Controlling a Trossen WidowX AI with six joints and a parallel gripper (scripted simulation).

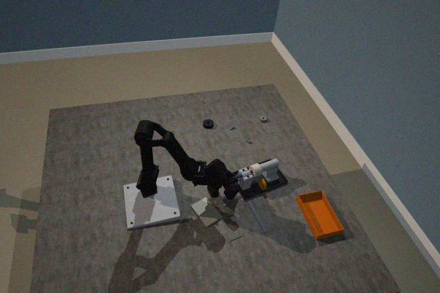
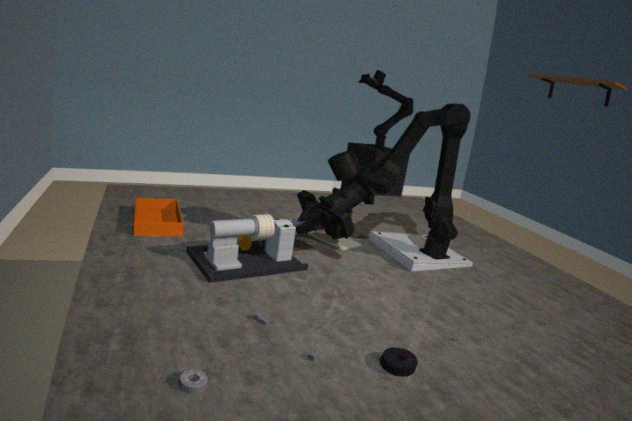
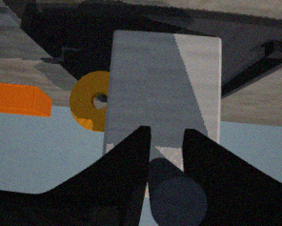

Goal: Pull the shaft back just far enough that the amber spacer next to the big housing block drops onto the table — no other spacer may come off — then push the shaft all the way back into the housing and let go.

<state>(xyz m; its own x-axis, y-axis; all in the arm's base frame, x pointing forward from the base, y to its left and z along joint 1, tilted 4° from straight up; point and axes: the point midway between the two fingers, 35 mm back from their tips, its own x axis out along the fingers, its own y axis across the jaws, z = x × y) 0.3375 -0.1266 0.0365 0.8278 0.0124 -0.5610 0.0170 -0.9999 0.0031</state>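
Now: the dark shaft 6 cm ahead of my gripper tip and 2 cm above it. Also, from my gripper tip: amber spacer 11 cm ahead, 5 cm to the right, 3 cm below; then pale card 17 cm behind, 6 cm to the right, 6 cm below; then thin bar 17 cm to the right, 6 cm below, 1 cm ahead.
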